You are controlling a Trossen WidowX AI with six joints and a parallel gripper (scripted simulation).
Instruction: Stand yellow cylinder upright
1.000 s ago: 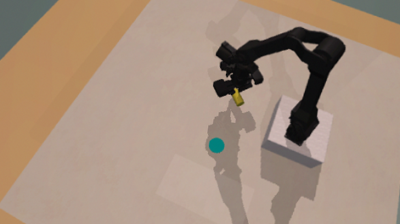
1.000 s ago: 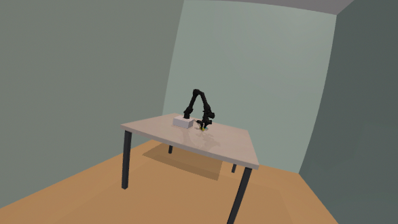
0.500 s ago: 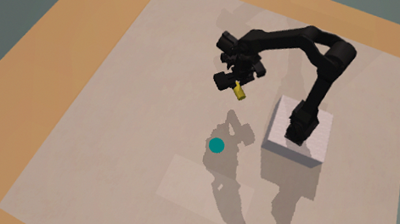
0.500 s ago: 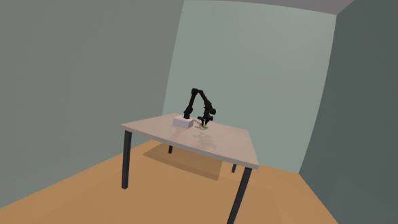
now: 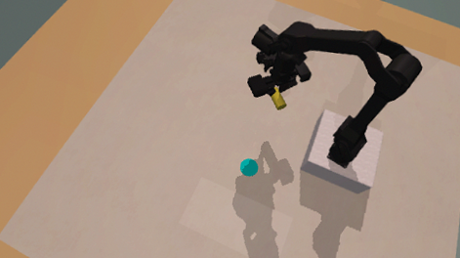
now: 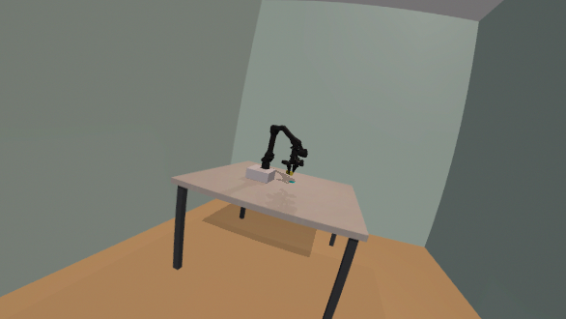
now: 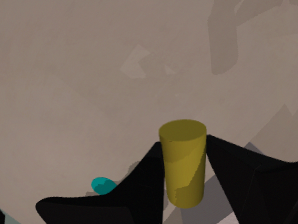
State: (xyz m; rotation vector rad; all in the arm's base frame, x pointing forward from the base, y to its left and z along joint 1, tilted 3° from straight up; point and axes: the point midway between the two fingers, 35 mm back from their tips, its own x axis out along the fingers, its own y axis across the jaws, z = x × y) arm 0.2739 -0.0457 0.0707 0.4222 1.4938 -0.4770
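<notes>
Now: the cyan circle 60 mm behind my gripper tip, 220 mm to the left of it and 120 mm below it. The rest, counted from my gripper tip: yellow tall cylinder: 20 mm behind, 10 mm to the left.
</notes>
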